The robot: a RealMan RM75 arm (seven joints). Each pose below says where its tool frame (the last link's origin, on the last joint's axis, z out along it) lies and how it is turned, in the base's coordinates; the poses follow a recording.
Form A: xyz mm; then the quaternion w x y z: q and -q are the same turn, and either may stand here.
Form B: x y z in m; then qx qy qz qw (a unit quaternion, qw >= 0). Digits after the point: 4 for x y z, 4 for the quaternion.
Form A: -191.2, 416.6, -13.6, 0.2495, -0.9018, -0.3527, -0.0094
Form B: -0.1912, 0.4166, -0.0136, -0.9018, -0.3527, -0.0094, 0.2495
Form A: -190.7, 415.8, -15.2, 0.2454, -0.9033, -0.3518, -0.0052
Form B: -0.1907, 0.4158, -0.0152, -0.9033, -0.3518, -0.0052, 0.2454
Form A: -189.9, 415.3, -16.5, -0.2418, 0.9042, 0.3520, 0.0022
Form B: -0.1899, 0.4153, -0.0165, -0.9042, -0.3520, -0.0022, 0.2418
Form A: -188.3, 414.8, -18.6, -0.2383, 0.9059, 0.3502, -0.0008
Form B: -0.1883, 0.4148, -0.0186, -0.9059, -0.3502, 0.0008, 0.2383
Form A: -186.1, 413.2, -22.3, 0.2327, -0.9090, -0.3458, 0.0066
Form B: -0.1861, 0.4132, -0.0223, -0.9090, -0.3458, 0.0066, 0.2327
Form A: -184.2, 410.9, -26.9, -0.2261, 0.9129, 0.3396, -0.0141
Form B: -0.1842, 0.4109, -0.0269, -0.9129, -0.3396, 0.0141, 0.2261
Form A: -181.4, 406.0, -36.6, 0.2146, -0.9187, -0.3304, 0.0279
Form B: -0.1814, 0.4060, -0.0366, -0.9187, -0.3304, 0.0279, 0.2146
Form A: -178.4, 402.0, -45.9, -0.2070, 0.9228, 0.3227, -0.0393
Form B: -0.1784, 0.4020, -0.0459, -0.9228, -0.3227, 0.0393, 0.2070
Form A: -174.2, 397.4, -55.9, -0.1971, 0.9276, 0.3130, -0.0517
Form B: -0.1742, 0.3974, -0.0559, -0.9276, -0.3130, 0.0517, 0.1971
